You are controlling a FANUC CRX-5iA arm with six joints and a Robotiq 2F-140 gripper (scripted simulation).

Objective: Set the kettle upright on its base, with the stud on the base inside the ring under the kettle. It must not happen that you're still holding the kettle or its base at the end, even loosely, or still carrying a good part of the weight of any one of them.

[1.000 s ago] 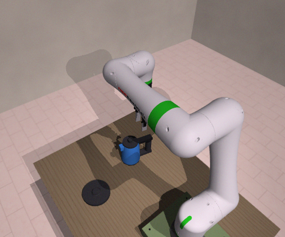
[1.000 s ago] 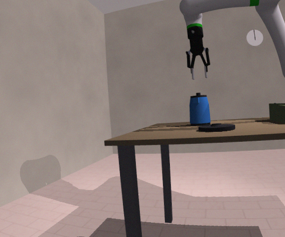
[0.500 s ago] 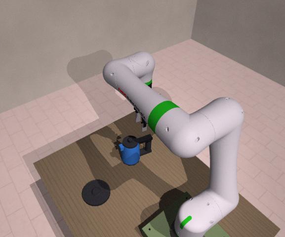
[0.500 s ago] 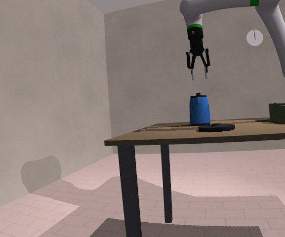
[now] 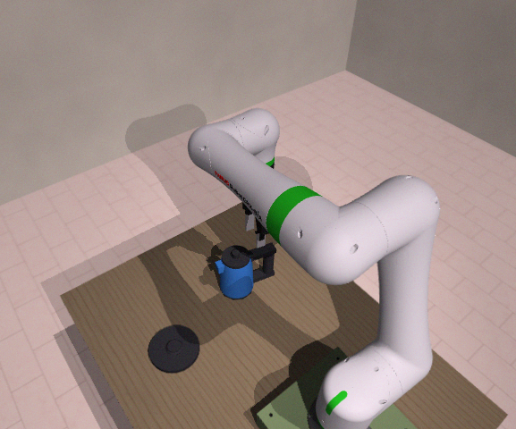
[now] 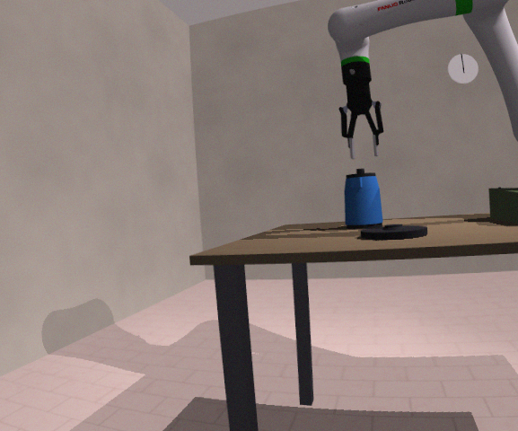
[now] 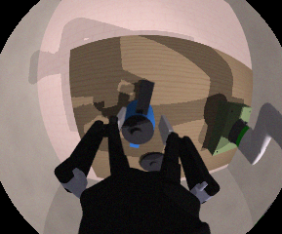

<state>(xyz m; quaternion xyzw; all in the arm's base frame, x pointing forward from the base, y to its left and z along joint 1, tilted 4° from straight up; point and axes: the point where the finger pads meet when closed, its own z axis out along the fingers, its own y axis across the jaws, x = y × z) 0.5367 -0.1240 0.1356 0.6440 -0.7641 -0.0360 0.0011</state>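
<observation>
My hand is 1 cm short of the blue kettle, 3 cm to the right of it and 16 cm above it. From my hand the other things lie so: round black base 8 cm behind, 35 cm to the left, 23 cm below.
</observation>
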